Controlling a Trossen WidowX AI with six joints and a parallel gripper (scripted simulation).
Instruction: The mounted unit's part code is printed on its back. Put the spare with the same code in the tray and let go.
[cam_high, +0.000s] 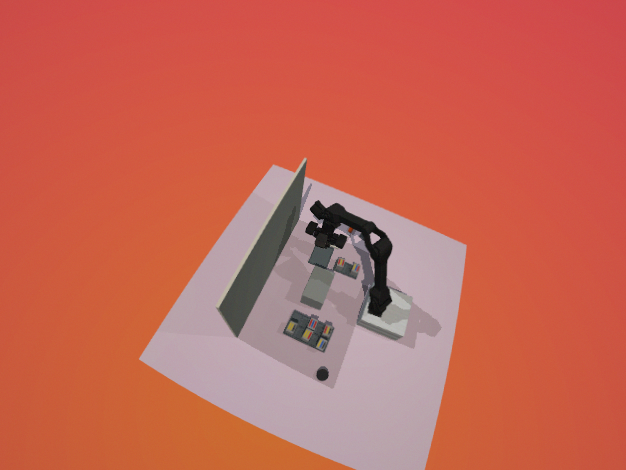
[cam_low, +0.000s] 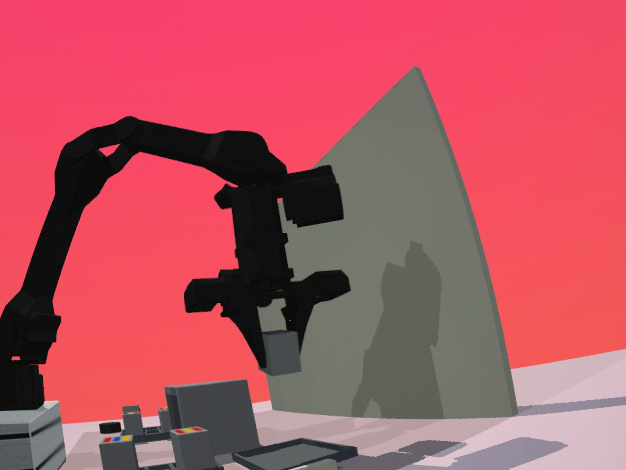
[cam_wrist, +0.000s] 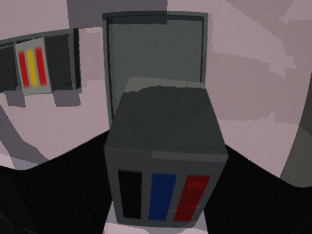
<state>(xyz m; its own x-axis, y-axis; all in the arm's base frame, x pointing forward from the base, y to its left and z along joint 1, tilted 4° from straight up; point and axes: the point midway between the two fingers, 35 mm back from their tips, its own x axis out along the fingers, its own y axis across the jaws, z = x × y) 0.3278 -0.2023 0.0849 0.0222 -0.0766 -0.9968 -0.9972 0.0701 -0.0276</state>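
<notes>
Now: the dark tray 110 mm below my gripper tip and 10 mm behind it. The rest, counted from my gripper tip: tall grey-green panel: 200 mm ahead, 190 mm to the left, 110 mm above; mounted unit: 210 mm to the left, 60 mm below, 50 mm behind; black disc: 550 mm to the left, 200 mm behind, 100 mm below.
</notes>
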